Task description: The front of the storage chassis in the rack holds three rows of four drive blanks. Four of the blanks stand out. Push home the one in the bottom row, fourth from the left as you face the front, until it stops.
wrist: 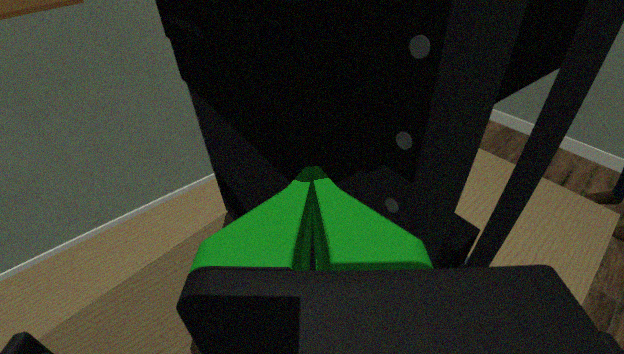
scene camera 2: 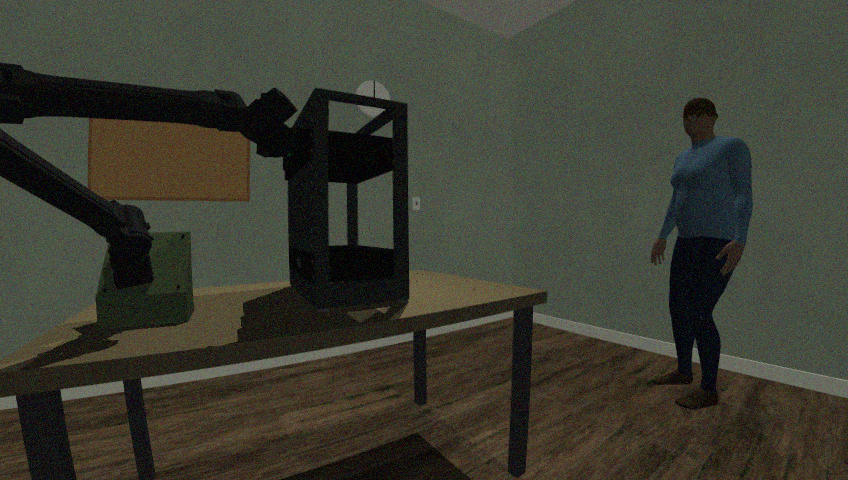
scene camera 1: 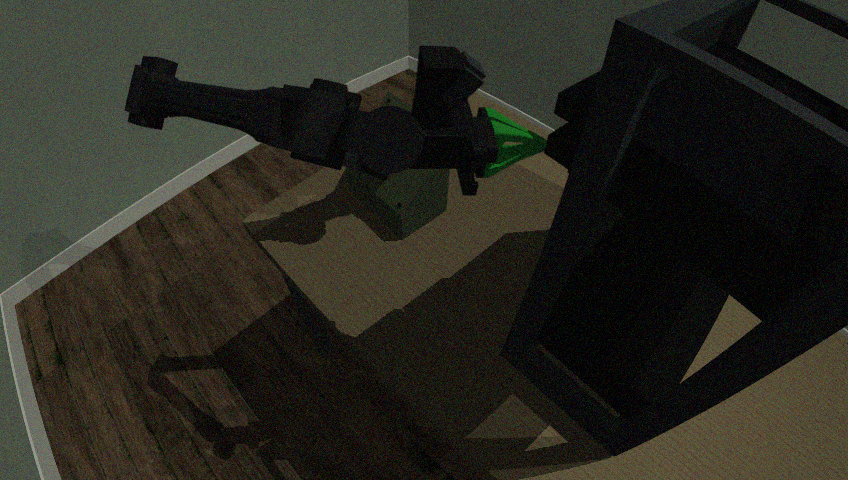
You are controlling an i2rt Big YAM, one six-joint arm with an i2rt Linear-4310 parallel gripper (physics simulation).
Labels:
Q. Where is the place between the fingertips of my gripper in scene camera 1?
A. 545, 145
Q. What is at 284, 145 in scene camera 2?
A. My gripper.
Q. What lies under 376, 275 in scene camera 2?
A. A rack.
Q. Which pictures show the rack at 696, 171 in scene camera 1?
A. The wrist view, scene camera 2 and scene camera 1: all of them.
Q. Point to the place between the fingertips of my gripper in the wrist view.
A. At 312, 178

